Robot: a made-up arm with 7 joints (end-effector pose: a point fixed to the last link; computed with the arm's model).
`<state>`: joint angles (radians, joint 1 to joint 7).
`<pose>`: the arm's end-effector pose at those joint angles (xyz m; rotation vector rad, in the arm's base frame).
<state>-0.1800 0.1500 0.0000 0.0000 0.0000 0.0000 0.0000</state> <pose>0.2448 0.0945 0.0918 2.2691 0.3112 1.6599</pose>
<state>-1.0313 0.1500 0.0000 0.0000 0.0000 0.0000 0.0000</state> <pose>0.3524 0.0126 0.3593 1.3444 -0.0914 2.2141</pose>
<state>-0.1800 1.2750 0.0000 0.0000 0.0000 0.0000 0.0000</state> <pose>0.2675 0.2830 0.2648 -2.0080 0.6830 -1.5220</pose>
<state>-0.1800 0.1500 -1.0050 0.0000 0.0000 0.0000 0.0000</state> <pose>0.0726 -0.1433 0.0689 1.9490 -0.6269 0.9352</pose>
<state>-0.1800 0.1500 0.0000 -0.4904 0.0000 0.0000 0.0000</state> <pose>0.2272 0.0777 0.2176 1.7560 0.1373 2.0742</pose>
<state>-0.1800 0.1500 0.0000 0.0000 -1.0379 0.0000 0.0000</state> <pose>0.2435 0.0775 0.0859 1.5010 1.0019 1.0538</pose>
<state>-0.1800 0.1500 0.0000 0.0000 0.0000 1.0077 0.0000</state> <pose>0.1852 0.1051 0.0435 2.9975 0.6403 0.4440</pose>
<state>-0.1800 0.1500 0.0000 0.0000 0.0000 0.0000 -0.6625</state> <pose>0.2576 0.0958 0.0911 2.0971 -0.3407 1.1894</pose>
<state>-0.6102 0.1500 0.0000 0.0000 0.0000 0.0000 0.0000</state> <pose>0.3293 0.0542 0.2152 1.8238 0.1037 1.9878</pose>
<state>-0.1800 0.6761 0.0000 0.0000 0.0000 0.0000 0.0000</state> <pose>0.2545 0.2074 0.1453 -2.4493 0.1928 -1.8210</pose>
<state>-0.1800 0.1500 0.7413 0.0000 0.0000 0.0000 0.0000</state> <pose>0.1908 0.3065 0.1268 -2.0182 -1.0852 -1.9198</pose>
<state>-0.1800 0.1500 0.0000 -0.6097 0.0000 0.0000 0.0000</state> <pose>0.2137 0.0744 0.2459 1.6202 0.0950 2.1559</pose>
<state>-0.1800 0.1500 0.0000 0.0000 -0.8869 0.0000 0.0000</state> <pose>0.2436 0.0802 0.0856 1.6209 0.9244 1.1467</pose>
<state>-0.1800 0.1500 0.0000 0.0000 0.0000 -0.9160 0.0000</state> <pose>0.2390 0.0849 0.1619 1.2564 -0.0127 2.3306</pose>
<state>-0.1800 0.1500 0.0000 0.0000 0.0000 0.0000 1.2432</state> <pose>0.2333 0.0747 0.0897 -1.4837 -1.3967 -1.7399</pose>
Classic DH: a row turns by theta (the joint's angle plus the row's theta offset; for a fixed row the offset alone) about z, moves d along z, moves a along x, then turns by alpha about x. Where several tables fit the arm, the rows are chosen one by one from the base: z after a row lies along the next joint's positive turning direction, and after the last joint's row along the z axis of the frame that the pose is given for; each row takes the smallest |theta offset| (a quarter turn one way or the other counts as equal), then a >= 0, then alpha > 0; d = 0 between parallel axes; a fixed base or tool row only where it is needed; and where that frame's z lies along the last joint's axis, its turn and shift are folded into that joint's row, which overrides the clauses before.
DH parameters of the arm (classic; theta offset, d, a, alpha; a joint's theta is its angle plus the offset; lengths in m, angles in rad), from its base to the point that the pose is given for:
base (fixed): -0.071 0.3343 -0.012 -1.3004
joint 1: -1.3111 0.065 -0.003 -1.5708
joint 2: 1.2915 -0.0355 -0.0284 1.5708
joint 3: 1.5708 -0.2307 0.0414 -1.5708
joint 4: -1.5708 -0.0314 0.0039 -1.5708
joint 5: 0 0.1873 0.0104 1.5708
joint 6: 1.5708 -0.0056 0.0857 1.5708
joint 7: 1.4668 -0.0264 0.0165 1.7647
tool (fixed): 1.0336 -0.0112 0 0

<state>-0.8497 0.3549 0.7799 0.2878 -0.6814 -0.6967 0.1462</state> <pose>0.3033 0.3240 0.3054 0.2175 1.2356 2.4017</pose>
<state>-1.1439 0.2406 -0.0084 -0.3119 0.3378 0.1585 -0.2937</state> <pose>0.2875 0.0262 0.4469 1.2310 -0.6527 2.5794</pose>
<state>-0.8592 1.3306 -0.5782 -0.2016 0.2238 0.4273 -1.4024</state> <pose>0.3236 0.1738 0.3057 -2.4110 1.5645 -0.0137</pose>
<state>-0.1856 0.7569 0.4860 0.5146 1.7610 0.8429 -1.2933</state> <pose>0.1752 0.4148 0.2296 -2.0187 -0.4038 0.6888</pose>
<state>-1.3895 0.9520 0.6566 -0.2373 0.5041 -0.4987 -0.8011</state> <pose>0.0884 0.2166 0.6150 -0.4454 0.7351 -1.9959</pose>
